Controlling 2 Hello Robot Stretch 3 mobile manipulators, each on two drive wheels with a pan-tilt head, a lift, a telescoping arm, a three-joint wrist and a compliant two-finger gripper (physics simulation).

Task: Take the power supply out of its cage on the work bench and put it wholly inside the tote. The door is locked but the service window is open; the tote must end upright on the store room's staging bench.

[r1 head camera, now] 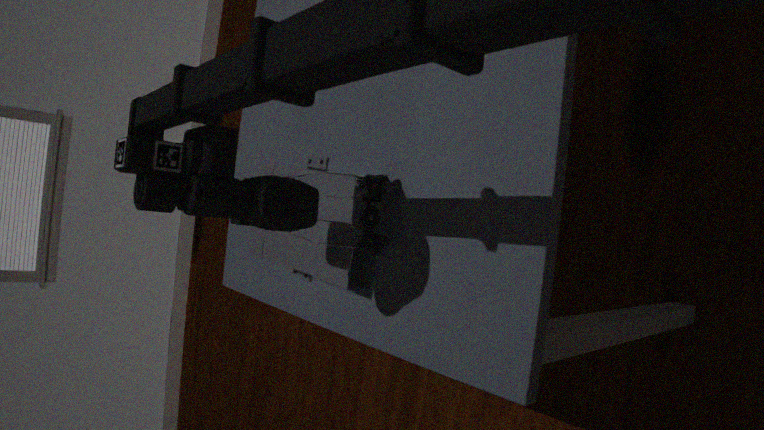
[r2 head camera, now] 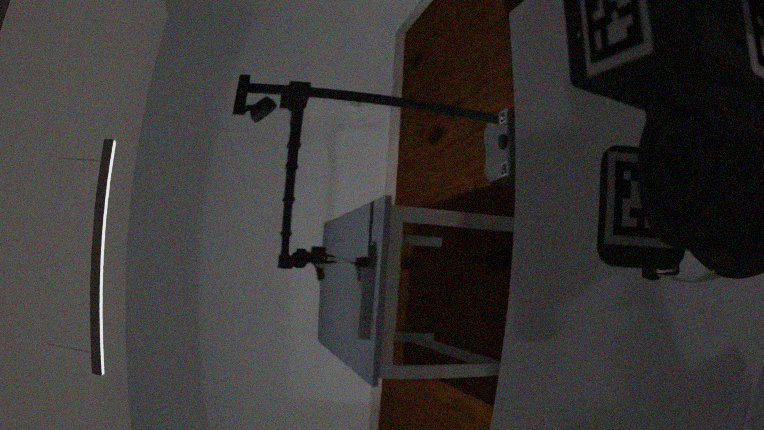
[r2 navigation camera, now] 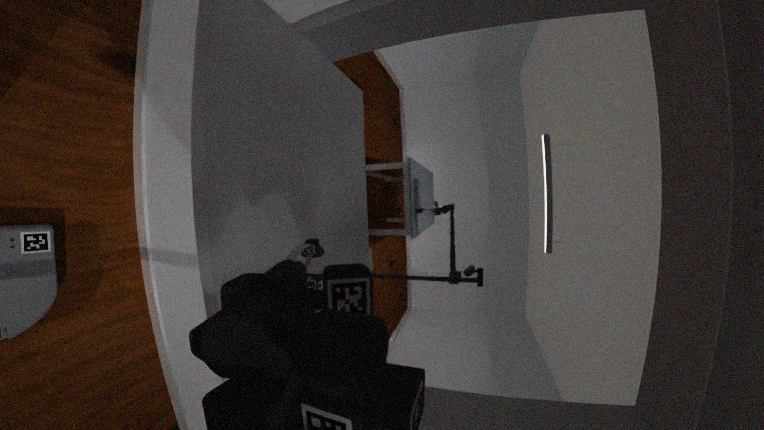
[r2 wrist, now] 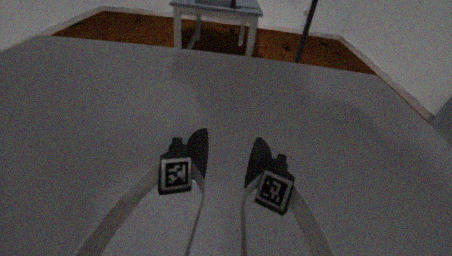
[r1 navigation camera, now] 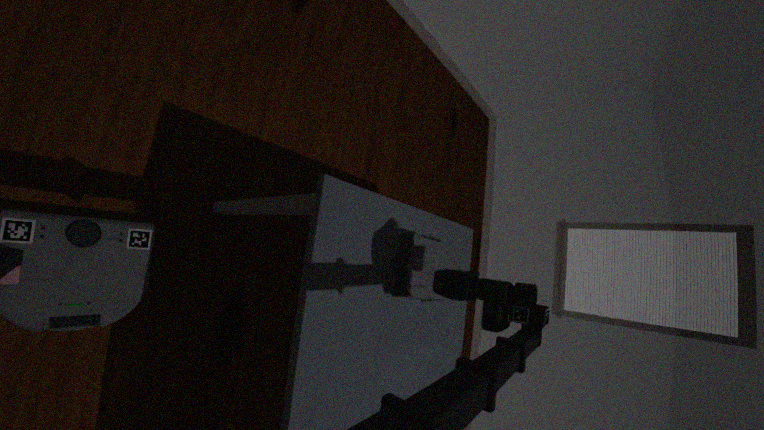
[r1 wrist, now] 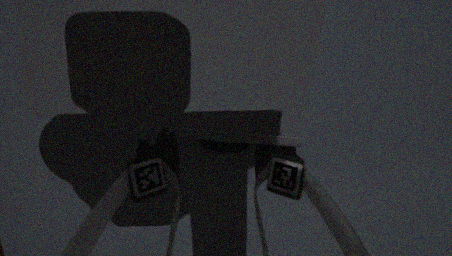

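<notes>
The r1 gripper is open low over a pale bench, its fingertips wide apart. In the r1 wrist view a thin pale edge lies just ahead of the fingers, mostly in shadow. Two small pale fittings and faint lines beside the fingers show in the r1 head view; what they belong to is unclear. The r2 gripper is open before a large grey surface. I cannot make out the power supply, cage or tote in the dark.
Robot r1's mast and extended arm show beyond the service window's frame. A slatted bright panel is on the wall behind the bench. Bench legs stand on the wood floor. Arm shadows cross the bench.
</notes>
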